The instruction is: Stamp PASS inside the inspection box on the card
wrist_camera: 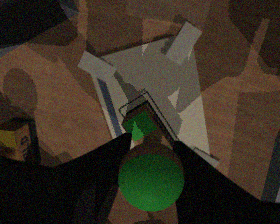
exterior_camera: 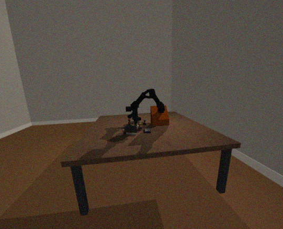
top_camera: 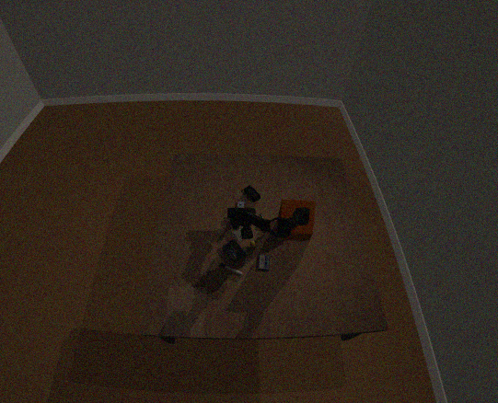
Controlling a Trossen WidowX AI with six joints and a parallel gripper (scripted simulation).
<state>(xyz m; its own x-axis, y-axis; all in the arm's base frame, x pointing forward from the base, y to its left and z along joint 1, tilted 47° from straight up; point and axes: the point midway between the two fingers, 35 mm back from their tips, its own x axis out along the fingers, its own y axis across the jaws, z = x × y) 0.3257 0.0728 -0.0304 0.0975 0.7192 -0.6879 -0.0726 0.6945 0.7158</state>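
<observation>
My gripper tip is now right at the green-knobbed stamp. Also, from my gripper tip: yellow-topped stamp: 10 cm to the left, 4 cm behind; then white card: 3 cm below, 1 cm ahead; then red-knobbed stamp: 10 cm to the right, 6 cm ahead.
</observation>
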